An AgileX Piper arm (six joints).
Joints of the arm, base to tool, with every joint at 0 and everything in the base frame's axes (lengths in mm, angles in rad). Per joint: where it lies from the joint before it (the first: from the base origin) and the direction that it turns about. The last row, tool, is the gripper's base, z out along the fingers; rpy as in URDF.
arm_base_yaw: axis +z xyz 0 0 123
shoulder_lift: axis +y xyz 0 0 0
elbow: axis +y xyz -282.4 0 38.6
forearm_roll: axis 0.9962 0 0.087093 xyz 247.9 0 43.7
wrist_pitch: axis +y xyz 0 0 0
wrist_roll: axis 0.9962 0 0.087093 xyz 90.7 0 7.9
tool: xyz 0 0 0 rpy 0 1.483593 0
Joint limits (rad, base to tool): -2.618..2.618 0..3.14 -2.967..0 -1.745..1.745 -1.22..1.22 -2.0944..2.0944
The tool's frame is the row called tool.
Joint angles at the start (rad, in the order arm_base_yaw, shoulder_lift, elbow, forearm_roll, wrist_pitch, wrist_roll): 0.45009, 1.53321, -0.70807, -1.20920, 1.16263, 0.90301
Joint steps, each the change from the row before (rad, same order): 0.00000, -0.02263, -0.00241, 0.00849, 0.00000, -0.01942; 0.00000, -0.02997, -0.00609, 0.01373, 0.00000, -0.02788; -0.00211, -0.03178, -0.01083, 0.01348, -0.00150, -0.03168; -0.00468, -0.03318, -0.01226, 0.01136, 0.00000, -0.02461; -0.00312, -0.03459, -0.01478, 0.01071, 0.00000, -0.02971; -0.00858, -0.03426, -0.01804, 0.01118, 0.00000, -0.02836; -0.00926, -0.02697, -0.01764, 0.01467, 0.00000, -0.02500; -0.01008, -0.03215, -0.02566, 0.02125, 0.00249, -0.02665; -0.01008, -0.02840, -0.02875, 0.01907, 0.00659, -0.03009; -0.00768, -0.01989, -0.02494, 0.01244, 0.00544, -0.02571; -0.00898, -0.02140, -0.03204, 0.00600, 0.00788, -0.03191
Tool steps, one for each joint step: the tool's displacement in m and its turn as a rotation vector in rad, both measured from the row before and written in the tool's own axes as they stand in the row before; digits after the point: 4 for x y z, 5 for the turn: 0.0007, -0.0047, -0.0031, -0.00605, -0.00678, 0.00541; 0.0006, -0.0065, -0.0044, -0.00969, -0.00910, 0.00834; -0.0003, -0.0077, -0.0047, -0.01046, -0.01256, 0.01093; -0.0002, -0.0088, -0.0047, -0.00737, -0.01300, 0.02070; -0.0007, -0.0093, -0.0056, -0.00732, -0.01734, 0.01765; -0.0008, -0.0106, -0.0051, -0.00568, -0.01491, 0.02430; -0.0007, -0.0089, -0.0041, -0.00743, -0.00867, 0.02277; -0.0013, -0.0112, -0.0058, -0.01024, -0.01055, 0.03476; -0.0019, -0.0114, -0.0060, -0.00629, -0.00931, 0.02948; -0.0021, -0.0090, -0.0048, -0.00315, -0.00924, 0.01962; -0.0033, -0.0114, -0.0059, 0.00374, -0.01513, 0.01843
